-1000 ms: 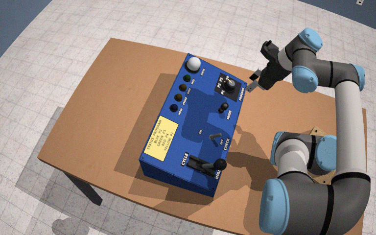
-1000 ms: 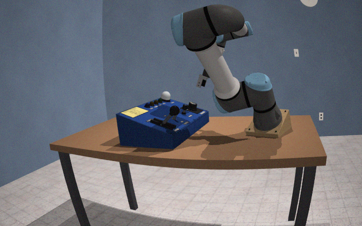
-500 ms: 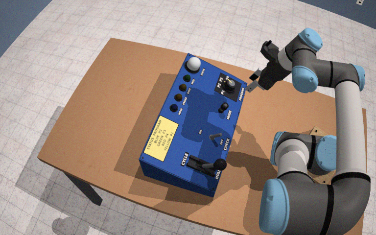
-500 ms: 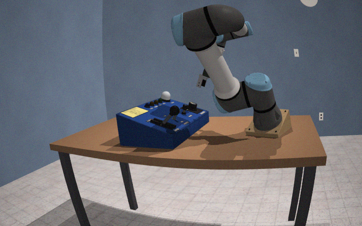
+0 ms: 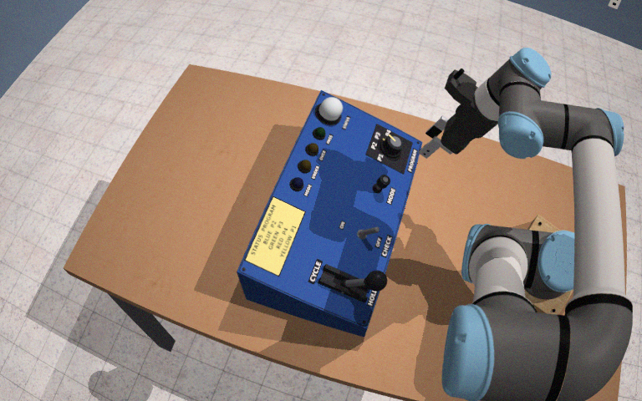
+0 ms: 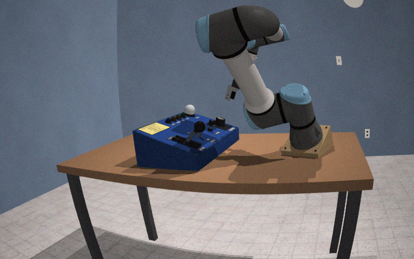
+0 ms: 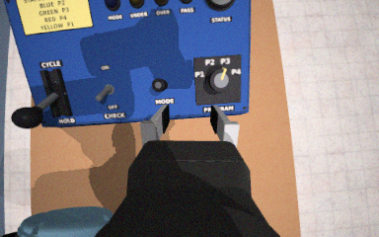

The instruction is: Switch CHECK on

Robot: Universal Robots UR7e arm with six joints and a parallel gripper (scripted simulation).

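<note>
The check toggle is 17 cm to the left of my hand, 12 cm below it and 10 cm ahead of it. Round my hand: mode switch (12 cm below, 9 cm ahead, 5 cm to the left); then program selector (12 cm below, 8 cm to the right, 8 cm ahead); then blue console (14 cm below, 12 cm ahead, 10 cm to the left).
</note>
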